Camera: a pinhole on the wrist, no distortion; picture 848 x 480 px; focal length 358.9 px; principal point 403.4 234.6 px. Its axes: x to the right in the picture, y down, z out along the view. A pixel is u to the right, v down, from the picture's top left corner.
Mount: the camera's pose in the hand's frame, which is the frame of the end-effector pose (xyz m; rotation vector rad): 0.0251 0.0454 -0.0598 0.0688 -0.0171 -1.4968
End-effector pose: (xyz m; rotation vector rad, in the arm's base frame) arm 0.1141 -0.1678 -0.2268 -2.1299 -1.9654 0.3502
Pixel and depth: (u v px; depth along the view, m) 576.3 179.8 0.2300
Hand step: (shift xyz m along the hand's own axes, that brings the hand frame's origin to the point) -0.0141 -0.0757 0.1643
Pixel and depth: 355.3 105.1 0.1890
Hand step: -0.0549 0.0591 0.1258
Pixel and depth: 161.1 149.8 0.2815
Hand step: -0.0704 0.2201 0.2233
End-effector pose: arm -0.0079 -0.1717 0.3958 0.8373 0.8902 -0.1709
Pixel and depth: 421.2 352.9 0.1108
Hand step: 0.0559 0.0387 0.0527
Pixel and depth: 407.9 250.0 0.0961
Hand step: 0.0241 0.0411 0.0363
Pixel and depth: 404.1 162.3 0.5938
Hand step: -0.1260 0.0147 0.5260
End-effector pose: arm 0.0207 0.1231 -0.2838 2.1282 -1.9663 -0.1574
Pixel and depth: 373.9 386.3 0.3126
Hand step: 0.1379 0.0696 0.2604
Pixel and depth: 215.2 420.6 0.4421
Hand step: 0.2122 0.2775 0.4015
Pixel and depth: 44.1 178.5 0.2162
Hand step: -0.0363 0.2511 0.1608
